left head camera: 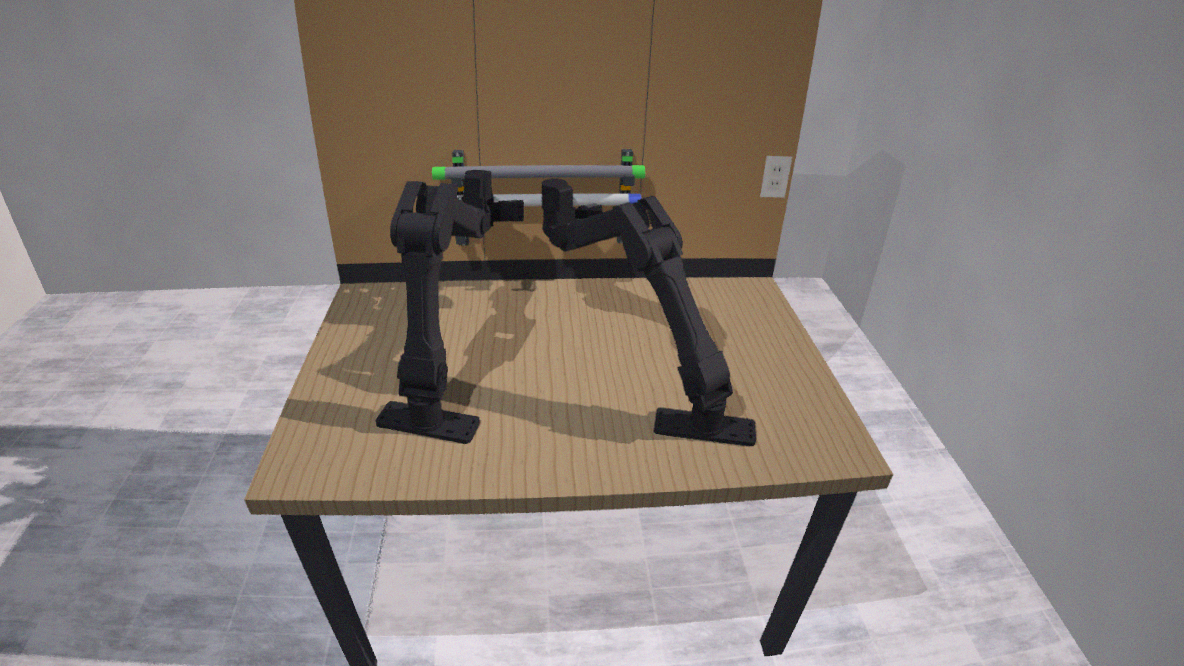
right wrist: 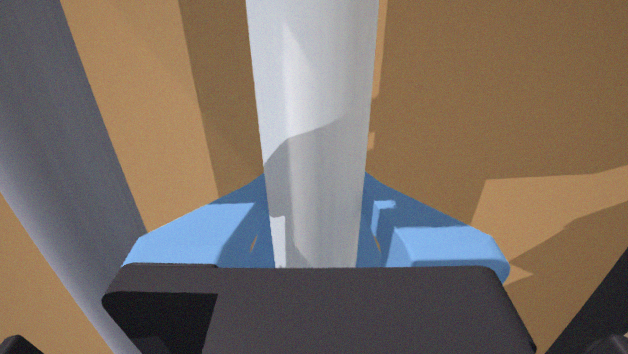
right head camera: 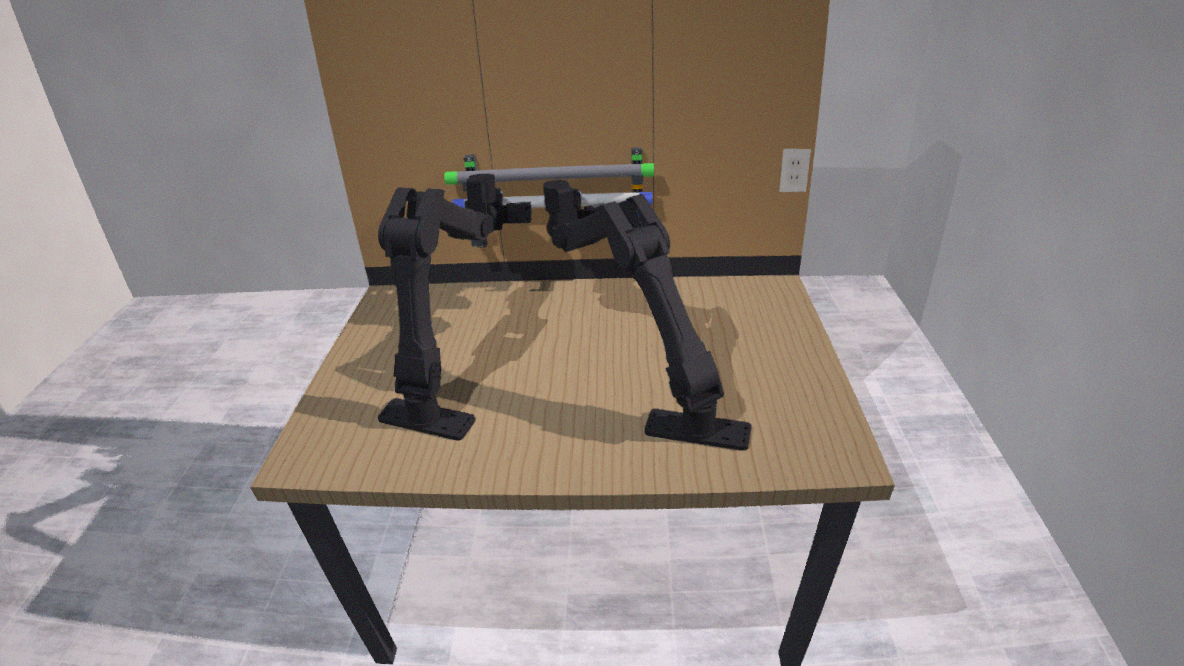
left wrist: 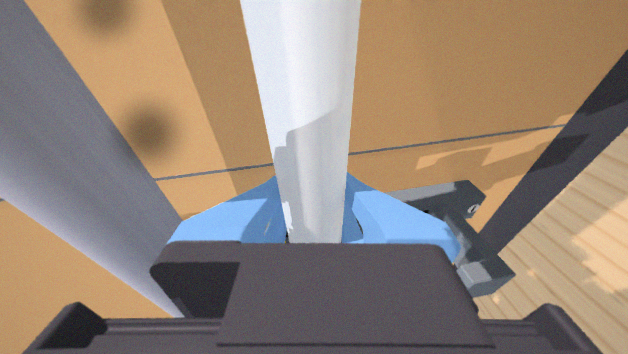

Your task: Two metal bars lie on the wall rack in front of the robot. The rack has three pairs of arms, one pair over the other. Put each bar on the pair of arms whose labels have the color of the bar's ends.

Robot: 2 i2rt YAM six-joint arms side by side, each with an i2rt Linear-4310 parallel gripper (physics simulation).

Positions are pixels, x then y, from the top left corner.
Scene:
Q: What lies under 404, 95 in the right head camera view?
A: A brown wall panel.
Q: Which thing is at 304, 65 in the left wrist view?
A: A white bar.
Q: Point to a wall outlet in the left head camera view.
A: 777, 160

